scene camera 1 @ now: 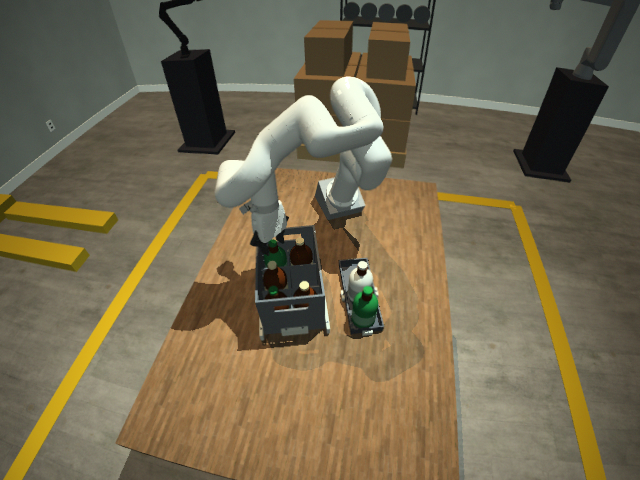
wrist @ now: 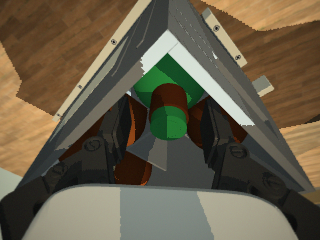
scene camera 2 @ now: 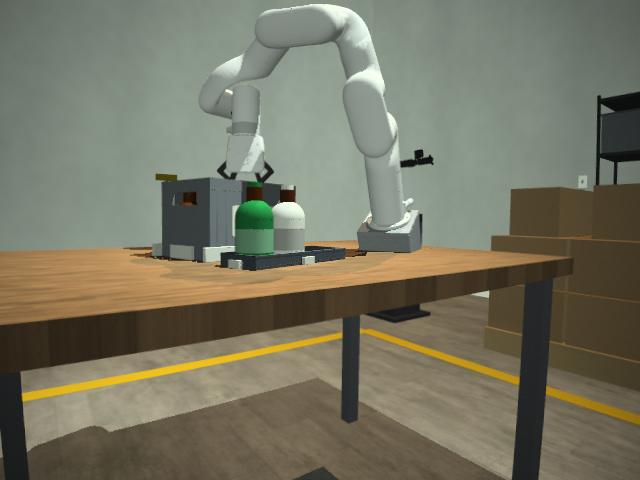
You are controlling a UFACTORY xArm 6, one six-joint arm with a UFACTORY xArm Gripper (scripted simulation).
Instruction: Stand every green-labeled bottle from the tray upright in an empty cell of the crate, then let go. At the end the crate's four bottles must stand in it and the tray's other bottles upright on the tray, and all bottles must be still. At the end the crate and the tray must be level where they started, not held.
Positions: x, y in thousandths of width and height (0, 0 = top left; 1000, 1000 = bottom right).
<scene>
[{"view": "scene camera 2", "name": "white-labeled bottle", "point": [452, 459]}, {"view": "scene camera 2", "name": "green-labeled bottle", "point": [398, 464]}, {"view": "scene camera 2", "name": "grey crate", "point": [330, 466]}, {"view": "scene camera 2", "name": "tray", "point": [502, 528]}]
</scene>
